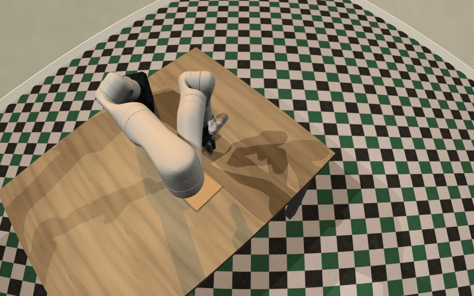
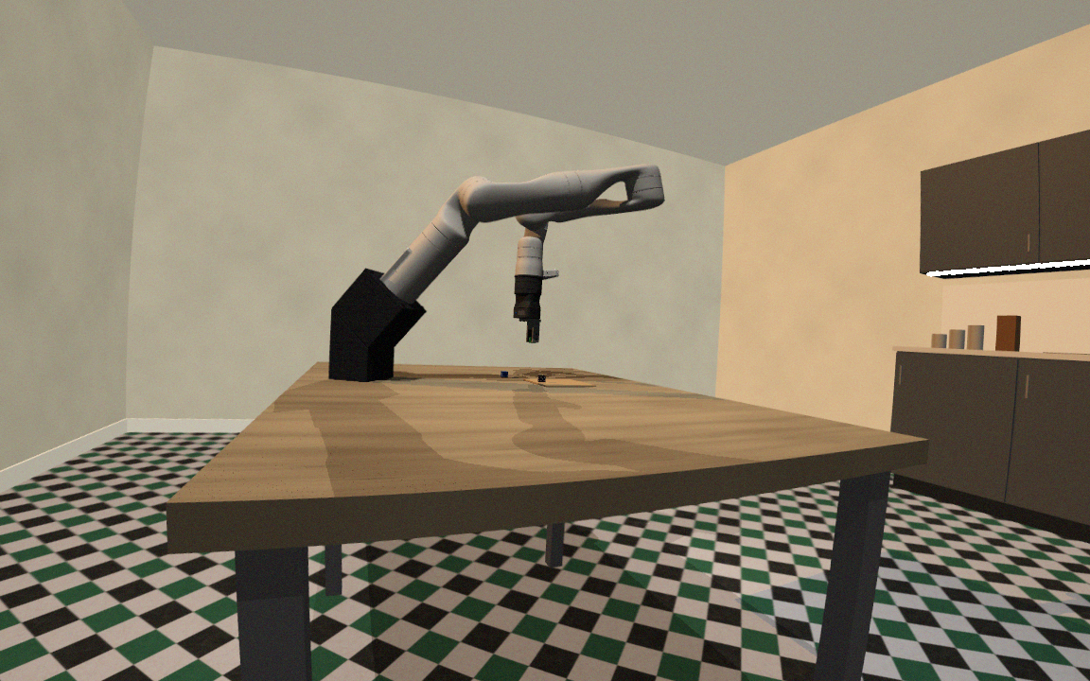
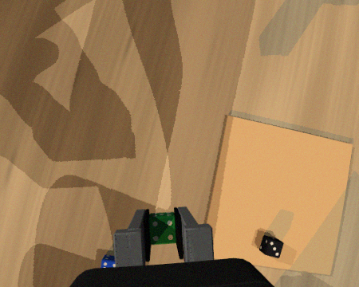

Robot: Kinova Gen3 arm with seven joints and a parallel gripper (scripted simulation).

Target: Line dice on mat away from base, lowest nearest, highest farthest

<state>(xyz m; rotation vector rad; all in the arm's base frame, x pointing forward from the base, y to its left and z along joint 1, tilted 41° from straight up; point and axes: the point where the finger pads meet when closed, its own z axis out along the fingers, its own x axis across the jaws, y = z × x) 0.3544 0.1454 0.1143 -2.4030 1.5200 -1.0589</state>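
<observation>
Right now the orange mat is 12 cm below my hand, 11 cm to the right of it and 4 cm ahead of it. Also, from my hand: green die 1 cm below; then blue die 11 cm below, 7 cm behind, 3 cm to the left; then black die 11 cm to the right, 11 cm below, 1 cm behind.
</observation>
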